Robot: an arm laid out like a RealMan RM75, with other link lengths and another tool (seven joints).
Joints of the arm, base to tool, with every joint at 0 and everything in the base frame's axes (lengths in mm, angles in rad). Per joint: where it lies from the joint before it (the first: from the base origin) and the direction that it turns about. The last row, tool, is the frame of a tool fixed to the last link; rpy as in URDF.
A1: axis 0 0 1 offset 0.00 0.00 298.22
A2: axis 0 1 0 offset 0.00 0.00 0.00
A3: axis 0 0 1 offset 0.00 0.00 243.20
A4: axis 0 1 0 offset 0.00 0.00 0.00
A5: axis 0 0 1 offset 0.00 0.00 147.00
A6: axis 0 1 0 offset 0.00 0.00 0.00
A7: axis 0 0 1 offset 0.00 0.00 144.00
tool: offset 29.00 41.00 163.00 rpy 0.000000 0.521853 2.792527
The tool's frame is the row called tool.
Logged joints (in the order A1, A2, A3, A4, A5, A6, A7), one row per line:
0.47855, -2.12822, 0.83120, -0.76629, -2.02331, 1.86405, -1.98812
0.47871, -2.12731, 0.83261, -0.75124, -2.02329, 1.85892, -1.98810
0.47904, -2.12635, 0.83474, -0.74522, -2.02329, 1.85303, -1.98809
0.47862, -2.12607, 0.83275, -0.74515, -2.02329, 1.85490, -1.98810
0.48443, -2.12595, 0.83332, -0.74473, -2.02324, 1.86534, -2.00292
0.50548, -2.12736, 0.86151, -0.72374, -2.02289, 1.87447, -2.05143
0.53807, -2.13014, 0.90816, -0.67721, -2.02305, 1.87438, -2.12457
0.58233, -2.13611, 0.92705, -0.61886, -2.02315, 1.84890, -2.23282
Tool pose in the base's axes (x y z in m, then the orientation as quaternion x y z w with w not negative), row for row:
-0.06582, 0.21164, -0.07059, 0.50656, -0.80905, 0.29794, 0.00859
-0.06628, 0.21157, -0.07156, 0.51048, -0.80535, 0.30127, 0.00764
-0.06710, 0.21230, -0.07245, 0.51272, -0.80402, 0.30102, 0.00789
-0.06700, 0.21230, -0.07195, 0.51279, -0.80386, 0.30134, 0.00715
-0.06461, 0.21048, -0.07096, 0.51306, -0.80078, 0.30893, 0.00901
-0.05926, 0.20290, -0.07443, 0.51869, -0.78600, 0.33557, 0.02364
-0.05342, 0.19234, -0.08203, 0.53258, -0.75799, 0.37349, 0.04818
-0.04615, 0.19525, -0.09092, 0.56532, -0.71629, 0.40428, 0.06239
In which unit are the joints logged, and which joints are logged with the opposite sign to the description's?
The joints are logged in radians. Opposite sign: A1, A4, A5.
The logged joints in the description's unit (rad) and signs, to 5 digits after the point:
-0.47855, -2.12822, 0.83120, 0.76629, 2.02331, 1.86405, -1.98812
-0.47871, -2.12731, 0.83261, 0.75124, 2.02329, 1.85892, -1.98810
-0.47904, -2.12635, 0.83474, 0.74522, 2.02329, 1.85303, -1.98809
-0.47862, -2.12607, 0.83275, 0.74515, 2.02329, 1.85490, -1.98810
-0.48443, -2.12595, 0.83332, 0.74473, 2.02324, 1.86534, -2.00292
-0.50548, -2.12736, 0.86151, 0.72374, 2.02289, 1.87447, -2.05143
-0.53807, -2.13014, 0.90816, 0.67721, 2.02305, 1.87438, -2.12457
-0.58233, -2.13611, 0.92705, 0.61886, 2.02315, 1.84890, -2.23282

